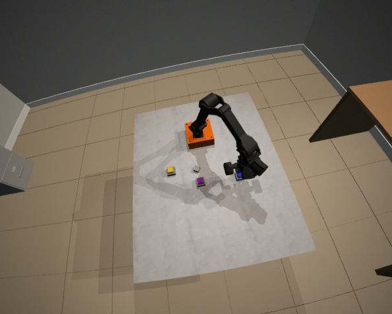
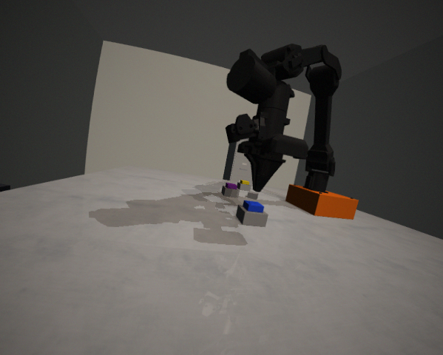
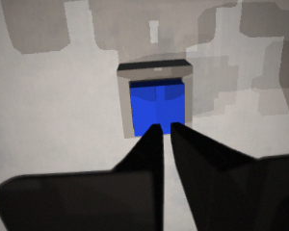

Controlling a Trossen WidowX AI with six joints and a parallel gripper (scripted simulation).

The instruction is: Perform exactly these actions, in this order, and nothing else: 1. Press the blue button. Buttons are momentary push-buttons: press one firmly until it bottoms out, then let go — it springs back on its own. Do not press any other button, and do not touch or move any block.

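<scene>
Right now the blue button is 30 mm below my gripper tip. The rest, counted from my gripper tip: small grey block 70 mm behind, 240 mm to the right, 50 mm below; then purple button 20 mm ahead, 220 mm to the right, 30 mm below; then yellow button 70 mm behind, 400 mm to the right, 30 mm below.
</scene>
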